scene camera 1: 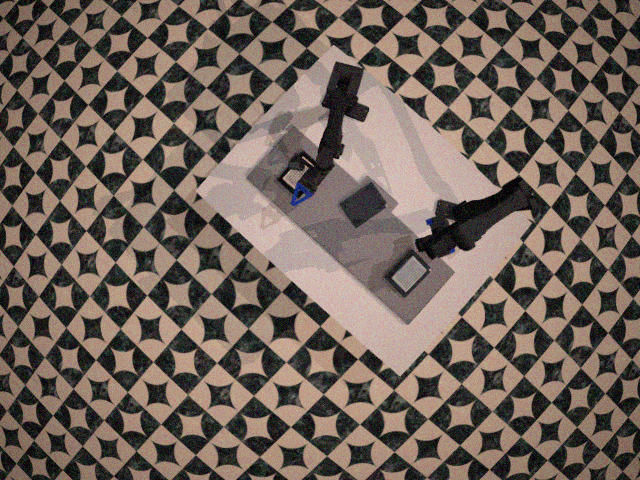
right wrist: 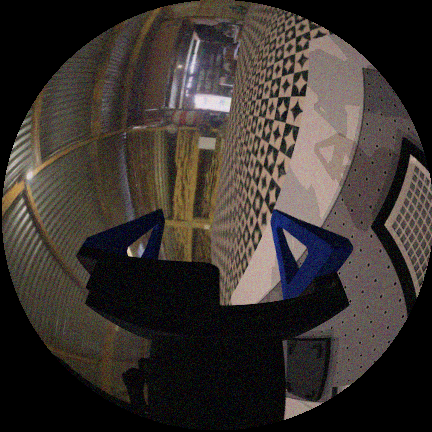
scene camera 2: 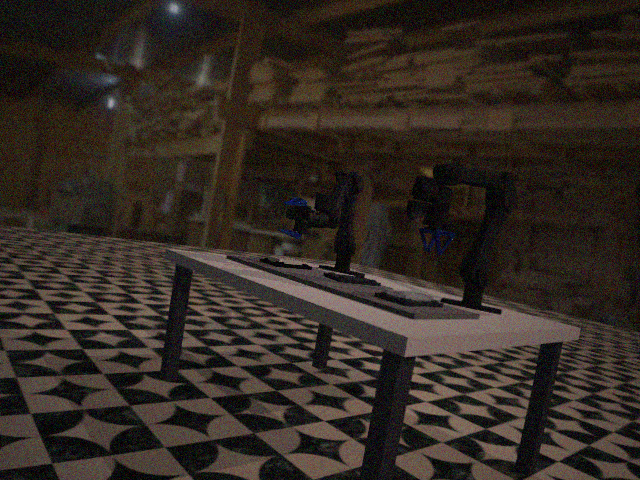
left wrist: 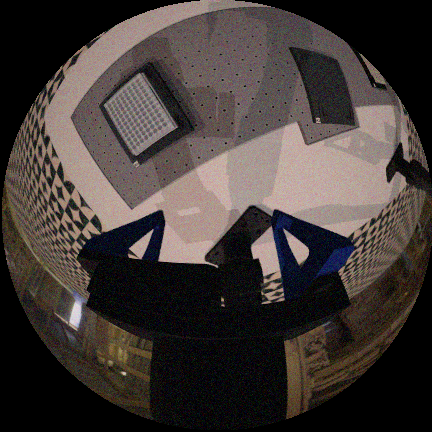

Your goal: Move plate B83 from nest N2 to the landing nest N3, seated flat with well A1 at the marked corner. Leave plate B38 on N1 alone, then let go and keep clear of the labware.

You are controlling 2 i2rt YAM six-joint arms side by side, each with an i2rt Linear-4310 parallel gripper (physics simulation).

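A pale grey well plate [scene camera 1: 408, 273] [scene camera 2: 412, 295] [left wrist: 140, 114] sits in a dark nest at the board's lower right end in scene camera 1. A beige gridded plate [scene camera 1: 296, 174] [right wrist: 416, 220] sits in a dark frame at the upper left end. The dark middle nest [scene camera 1: 363, 204] [left wrist: 327, 90] [right wrist: 308, 370] holds no plate. I cannot read which plate or nest is which. My left gripper [scene camera 1: 440, 236] [scene camera 2: 436, 251] [left wrist: 217, 215] is open and empty, high above the table near the pale grey plate. My right gripper [scene camera 1: 297, 198] [scene camera 2: 288, 218] [right wrist: 217, 214] is open and empty, pointing sideways above the beige plate's side.
The nests stand in a row on a grey perforated board [scene camera 1: 330, 235] [scene camera 2: 421, 312] [left wrist: 235, 115] [right wrist: 365, 300]. The board lies on a white table [scene camera 1: 356, 330] [scene camera 2: 310, 294]. My two arms stand along the table's far side in scene camera 2, behind the board.
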